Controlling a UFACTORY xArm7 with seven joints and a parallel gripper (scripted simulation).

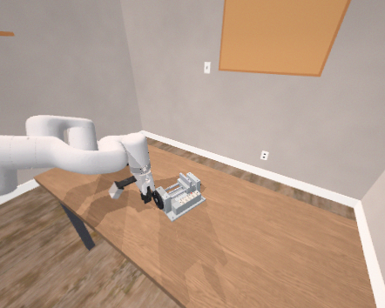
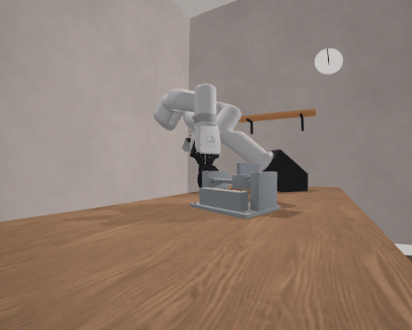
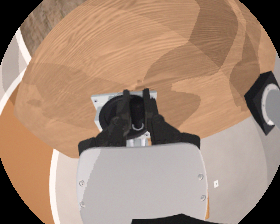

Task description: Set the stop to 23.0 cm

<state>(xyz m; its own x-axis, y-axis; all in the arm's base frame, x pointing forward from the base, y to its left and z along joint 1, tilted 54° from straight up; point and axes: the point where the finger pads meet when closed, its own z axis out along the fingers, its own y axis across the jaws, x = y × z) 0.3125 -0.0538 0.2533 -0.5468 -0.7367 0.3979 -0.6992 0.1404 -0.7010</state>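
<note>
Right now my hand is 20 mm short of the handwheel, 20 mm to the right of it and 10 mm above it. Round my hand: sliding stop block: 140 mm ahead, 130 mm to the left, 10 mm below.
</note>
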